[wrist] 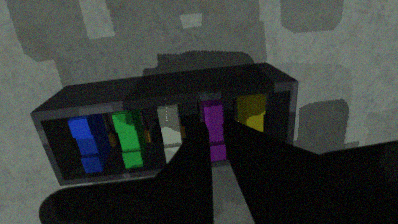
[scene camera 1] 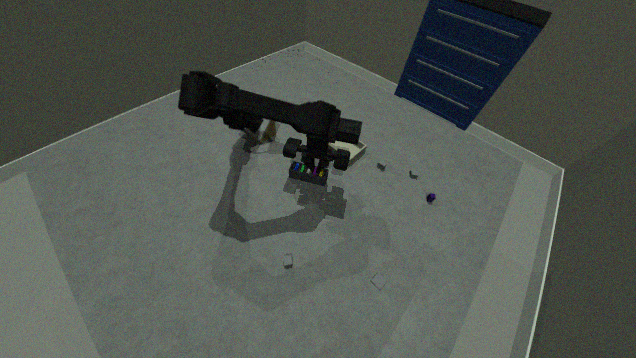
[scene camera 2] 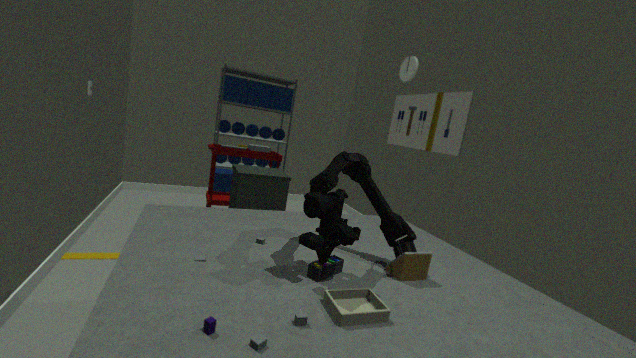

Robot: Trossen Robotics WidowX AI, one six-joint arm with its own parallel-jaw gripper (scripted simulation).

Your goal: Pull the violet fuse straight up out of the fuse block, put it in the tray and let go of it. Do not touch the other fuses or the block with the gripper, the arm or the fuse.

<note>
I see my gripper, a violet fuse, a yellow fuse, a tray, a blue fuse and a green fuse.
My gripper also shows in the wrist view and in scene camera 1.
</note>
